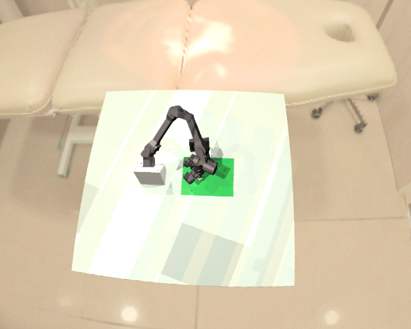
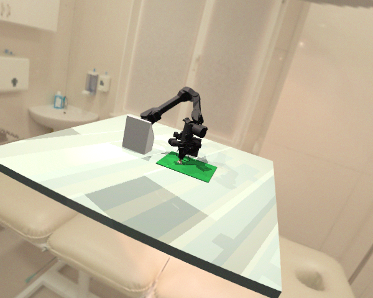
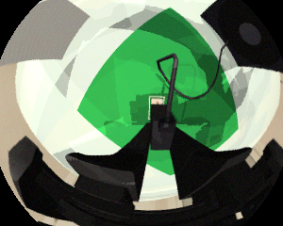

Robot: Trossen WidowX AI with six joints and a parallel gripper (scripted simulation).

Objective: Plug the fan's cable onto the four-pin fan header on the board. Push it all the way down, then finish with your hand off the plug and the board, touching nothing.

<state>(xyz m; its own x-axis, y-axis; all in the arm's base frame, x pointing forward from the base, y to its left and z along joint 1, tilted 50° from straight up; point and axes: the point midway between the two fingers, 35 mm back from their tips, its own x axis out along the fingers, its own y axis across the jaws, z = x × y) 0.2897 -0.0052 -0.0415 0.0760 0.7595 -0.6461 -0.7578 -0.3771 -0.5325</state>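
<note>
The pale four-pin header is 4 cm below my gripper tip. The rest, counted from my gripper tip: dark fan plug 1 cm above; green board 6 cm below, 5 cm ahead, 1 cm to the left; black fan 19 cm to the left, 2 cm above.
</note>
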